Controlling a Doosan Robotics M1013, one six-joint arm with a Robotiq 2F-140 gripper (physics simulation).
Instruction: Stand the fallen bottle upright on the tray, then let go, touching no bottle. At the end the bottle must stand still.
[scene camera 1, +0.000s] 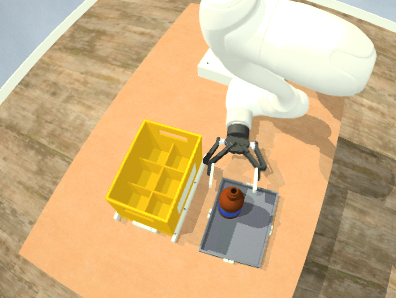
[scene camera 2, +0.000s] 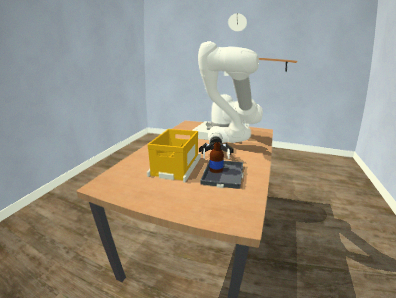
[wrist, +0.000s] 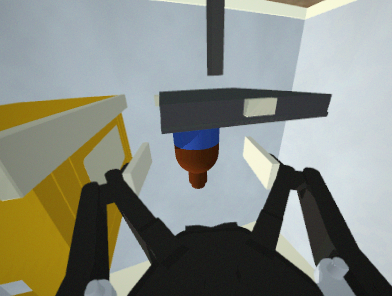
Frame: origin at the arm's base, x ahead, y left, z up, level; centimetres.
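Seen in the pictures: gripper, fingertip midpoint: (wrist: 197, 149).
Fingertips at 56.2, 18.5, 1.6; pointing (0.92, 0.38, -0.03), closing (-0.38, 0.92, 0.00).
Pixels of each thing's middle, then the offset from my fingertips to it, as dx, dy, dz. Level surfaces: height alone.
- brown bottle with a blue label, body centre: (wrist: 196, 147) (scene camera 1: 231, 200) (scene camera 2: 216, 156) +3.9, +1.7, +1.5
- grey tray at the middle of its body: (wrist: 215, 99) (scene camera 1: 240, 222) (scene camera 2: 223, 172) +6.6, +6.9, -5.5
- yellow crate with compartments, body centre: (wrist: 45, 169) (scene camera 1: 158, 178) (scene camera 2: 175, 152) +9.2, -20.5, +2.0
- table at its surface level: dz -6.7
A brown bottle with a blue label (scene camera 1: 231, 201) (scene camera 2: 216, 159) (wrist: 197, 156) stands upright on the grey tray (scene camera 1: 245, 242) (scene camera 2: 231, 177) (wrist: 200, 113), near the tray's corner on the side of the crate and the arm. My gripper (scene camera 1: 233, 180) (scene camera 2: 216, 152) (wrist: 197, 149) is open and empty, its fingers spread wider than the bottle. It is on the arm's side of the bottle, and the fingertips are at the tray's near edge. In the wrist view the bottle shows upside down beyond the fingers, with room on both sides, and the tray hides its lower end.
A yellow crate with compartments (scene camera 1: 145, 216) (scene camera 2: 166, 162) (wrist: 30, 240) stands on the table (scene camera 1: 90, 240) (scene camera 2: 200, 205) beside the tray, close to the gripper's crate-side finger. White blocks sit along the edges of crate and tray. The arm's base (scene camera 1: 212, 71) is at the back of the table.
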